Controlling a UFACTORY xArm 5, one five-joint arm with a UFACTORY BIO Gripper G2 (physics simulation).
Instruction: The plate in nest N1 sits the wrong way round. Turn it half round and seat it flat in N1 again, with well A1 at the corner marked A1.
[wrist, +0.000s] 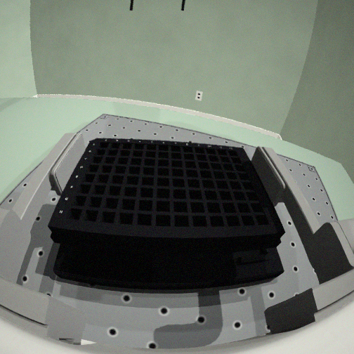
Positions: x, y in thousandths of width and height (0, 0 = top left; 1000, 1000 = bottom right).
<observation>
I see a black well plate (386, 552) and a black nest (380, 764).
</observation>
